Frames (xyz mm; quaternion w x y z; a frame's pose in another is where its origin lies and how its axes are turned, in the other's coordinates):
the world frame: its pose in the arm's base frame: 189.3 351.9 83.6 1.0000 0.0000 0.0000 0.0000
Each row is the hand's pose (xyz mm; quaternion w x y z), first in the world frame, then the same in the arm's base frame.
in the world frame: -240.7 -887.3 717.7 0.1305 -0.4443 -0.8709 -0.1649
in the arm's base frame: -51.4 -535.4 801.3 0.1305 -0.4443 -0.8709 -0.1649
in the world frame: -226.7 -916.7 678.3 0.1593 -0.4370 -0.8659 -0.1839
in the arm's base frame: -37.4 -564.8 761.9 0.1593 -0.4370 -0.8659 -0.1839
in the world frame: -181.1 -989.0 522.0 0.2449 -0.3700 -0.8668 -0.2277
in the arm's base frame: 8.2 -637.1 605.6 0.2449 -0.3700 -0.8668 -0.2277
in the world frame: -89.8 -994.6 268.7 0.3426 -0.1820 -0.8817 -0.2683
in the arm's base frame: 99.5 -642.7 352.3 0.3426 -0.1820 -0.8818 -0.2683
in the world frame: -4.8 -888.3 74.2 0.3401 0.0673 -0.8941 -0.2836
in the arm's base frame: 184.5 -536.4 157.8 0.3401 0.0673 -0.8941 -0.2836
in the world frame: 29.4 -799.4 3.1 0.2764 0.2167 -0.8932 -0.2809
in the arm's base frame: 218.7 -447.5 86.7 0.2764 0.2167 -0.8932 -0.2809
